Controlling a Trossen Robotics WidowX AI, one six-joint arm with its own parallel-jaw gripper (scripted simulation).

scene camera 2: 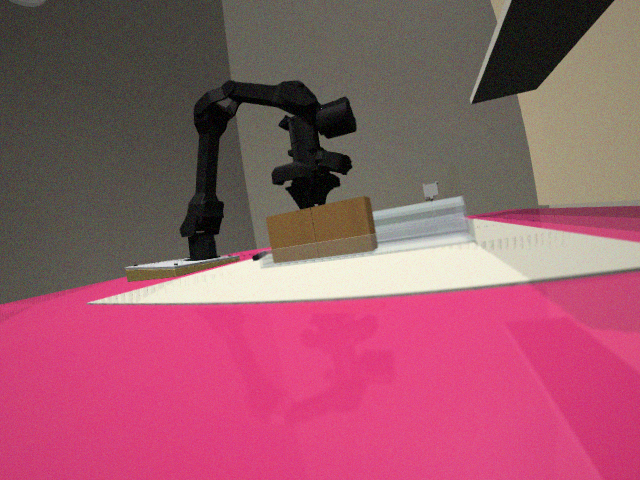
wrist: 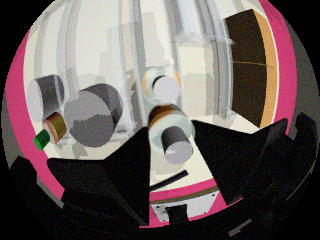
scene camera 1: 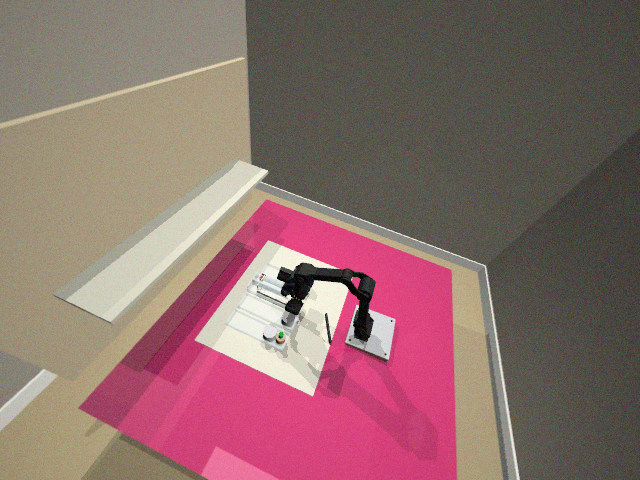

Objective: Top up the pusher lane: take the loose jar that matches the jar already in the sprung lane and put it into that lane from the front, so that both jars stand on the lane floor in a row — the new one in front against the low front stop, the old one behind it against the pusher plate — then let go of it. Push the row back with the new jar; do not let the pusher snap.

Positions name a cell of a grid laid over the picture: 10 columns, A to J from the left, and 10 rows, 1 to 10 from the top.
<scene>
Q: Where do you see a jar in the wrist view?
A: F4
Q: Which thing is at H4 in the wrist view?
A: A brown box.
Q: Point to a lane rack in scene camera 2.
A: At H5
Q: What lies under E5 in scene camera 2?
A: A brown box.
</scene>
